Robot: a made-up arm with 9 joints. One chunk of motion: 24 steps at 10 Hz.
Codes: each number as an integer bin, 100 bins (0 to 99) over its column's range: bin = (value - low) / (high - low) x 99, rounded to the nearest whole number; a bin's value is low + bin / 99 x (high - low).
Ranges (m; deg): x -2.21..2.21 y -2.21..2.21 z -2.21..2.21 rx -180..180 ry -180..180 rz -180..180
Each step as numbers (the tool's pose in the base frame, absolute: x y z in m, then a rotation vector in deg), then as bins.
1 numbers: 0.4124 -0.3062 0.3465 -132.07 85.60 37.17
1 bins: 59 43 57 13 73 60
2 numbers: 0.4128 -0.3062 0.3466 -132.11 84.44 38.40
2 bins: 59 43 57 13 73 60
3 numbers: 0.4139 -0.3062 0.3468 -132.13 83.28 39.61
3 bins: 59 43 57 13 72 60
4 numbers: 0.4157 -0.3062 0.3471 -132.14 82.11 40.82
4 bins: 59 43 57 13 72 61
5 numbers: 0.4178 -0.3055 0.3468 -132.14 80.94 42.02
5 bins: 59 43 57 13 72 61
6 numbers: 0.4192 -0.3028 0.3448 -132.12 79.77 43.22
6 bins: 59 43 57 13 71 61
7 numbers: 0.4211 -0.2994 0.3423 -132.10 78.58 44.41
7 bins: 59 43 57 13 71 62
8 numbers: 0.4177 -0.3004 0.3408 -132.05 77.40 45.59
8 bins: 59 43 57 13 71 62
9 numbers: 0.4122 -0.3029 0.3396 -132.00 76.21 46.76
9 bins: 59 43 57 13 70 62
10 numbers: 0.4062 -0.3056 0.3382 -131.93 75.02 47.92
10 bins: 59 43 57 13 70 63
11 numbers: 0.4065 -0.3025 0.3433 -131.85 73.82 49.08
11 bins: 59 43 57 13 70 63
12 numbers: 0.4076 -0.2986 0.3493 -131.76 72.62 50.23
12 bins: 59 43 57 13 69 63
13 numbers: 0.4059 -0.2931 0.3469 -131.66 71.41 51.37
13 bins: 59 43 57 13 69 64
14 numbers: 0.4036 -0.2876 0.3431 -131.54 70.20 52.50
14 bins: 59 43 57 13 69 64
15 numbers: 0.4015 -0.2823 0.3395 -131.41 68.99 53.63
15 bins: 58 43 57 13 68 64
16 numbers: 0.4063 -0.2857 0.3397 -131.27 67.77 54.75
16 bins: 59 43 57 13 68 65
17 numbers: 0.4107 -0.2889 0.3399 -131.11 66.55 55.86
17 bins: 59 43 57 13 68 65
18 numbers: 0.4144 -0.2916 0.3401 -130.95 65.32 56.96
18 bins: 59 43 57 13 67 65
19 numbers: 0.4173 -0.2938 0.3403 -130.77 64.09 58.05
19 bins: 59 43 57 14 67 65
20 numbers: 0.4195 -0.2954 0.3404 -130.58 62.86 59.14
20 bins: 59 43 57 14 67 66
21 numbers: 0.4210 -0.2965 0.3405 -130.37 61.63 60.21
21 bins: 59 43 57 14 66 66
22 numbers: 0.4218 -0.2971 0.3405 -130.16 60.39 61.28
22 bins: 59 43 57 14 66 66
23 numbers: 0.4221 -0.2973 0.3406 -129.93 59.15 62.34
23 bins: 59 43 57 14 66 67
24 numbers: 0.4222 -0.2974 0.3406 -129.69 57.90 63.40
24 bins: 59 43 57 14 65 67
